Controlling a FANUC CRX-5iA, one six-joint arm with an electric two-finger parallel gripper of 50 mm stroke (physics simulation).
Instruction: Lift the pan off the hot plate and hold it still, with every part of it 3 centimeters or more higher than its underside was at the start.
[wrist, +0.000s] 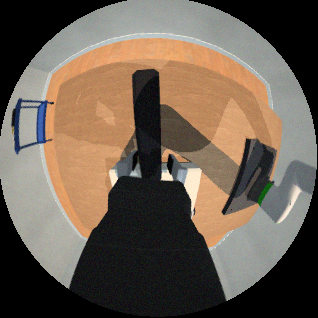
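Pixels of known places: gripper, fingertip midpoint: (152, 157); arm's base, link origin: (256, 187).
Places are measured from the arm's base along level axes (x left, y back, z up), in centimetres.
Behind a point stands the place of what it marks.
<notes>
The pan's long black handle (147, 115) {x -26.6, y -54.1, z 11.7 cm} runs from the upper middle of the wrist view down between the two fingers. The pan's body is hidden behind the black gripper housing. My gripper (152, 157) {x -20.2, y -53.8, z 8.6 cm} is open, with one dark finger pad to the left of the handle and one to the right, and a gap shows on each side. The handle lies a little nearer the left pad. Parts of the white hot plate (196, 181) {x -12.2, y -42.9, z 3.6 cm} show at both sides below the fingers. Whether the pan touches the hot plate is hidden.
The wooden table (90, 185) {x -5.8, y -79.5, z -2.6 cm} spreads around the hot plate, with shadows across it. The robot's dark base plate (239, 175) {x -9.2, y -19.9, z -1.4 cm} and pale arm (285, 195) {x -7.0, y -3.4, z 19.1 cm} stand at the right. A blue-framed cart (42, 122) stands on the grey floor beyond the left edge.
</notes>
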